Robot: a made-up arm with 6 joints.
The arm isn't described. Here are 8 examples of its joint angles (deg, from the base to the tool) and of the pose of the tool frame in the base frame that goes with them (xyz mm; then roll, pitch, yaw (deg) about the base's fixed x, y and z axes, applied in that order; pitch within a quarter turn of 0, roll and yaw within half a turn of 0).
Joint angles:
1: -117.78 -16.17 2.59 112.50 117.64 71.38
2: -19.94 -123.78 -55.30 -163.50 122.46 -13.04
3: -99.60 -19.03 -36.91 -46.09 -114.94 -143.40
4: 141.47 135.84 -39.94 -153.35 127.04 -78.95
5: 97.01 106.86 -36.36 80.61 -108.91 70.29
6: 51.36 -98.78 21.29 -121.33 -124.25 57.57
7: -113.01 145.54 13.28 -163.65 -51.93 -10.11
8: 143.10 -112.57 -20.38 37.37 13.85 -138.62
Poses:
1: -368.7 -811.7 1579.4 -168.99 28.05 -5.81
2: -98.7 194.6 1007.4 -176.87 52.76 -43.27
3: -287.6 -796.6 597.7 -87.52 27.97 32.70
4: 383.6 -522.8 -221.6 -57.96 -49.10 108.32
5: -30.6 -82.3 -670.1 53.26 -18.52 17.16
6: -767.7 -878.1 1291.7 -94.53 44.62 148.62
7: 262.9 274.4 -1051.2 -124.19 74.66 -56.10
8: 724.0 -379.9 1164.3 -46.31 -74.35 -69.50
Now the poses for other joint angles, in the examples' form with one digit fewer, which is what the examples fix.
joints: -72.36 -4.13 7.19 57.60 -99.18 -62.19
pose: 270 -1018 1460 -20.2 33.4 -166.0
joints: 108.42 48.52 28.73 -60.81 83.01 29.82
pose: -488 1545 307 34.7 -24.5 36.2
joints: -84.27 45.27 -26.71 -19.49 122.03 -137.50
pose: -76 -840 -266 146.5 -48.7 -109.7
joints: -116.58 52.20 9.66 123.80 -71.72 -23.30
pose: -574 -1395 116 -118.2 -10.2 -169.9
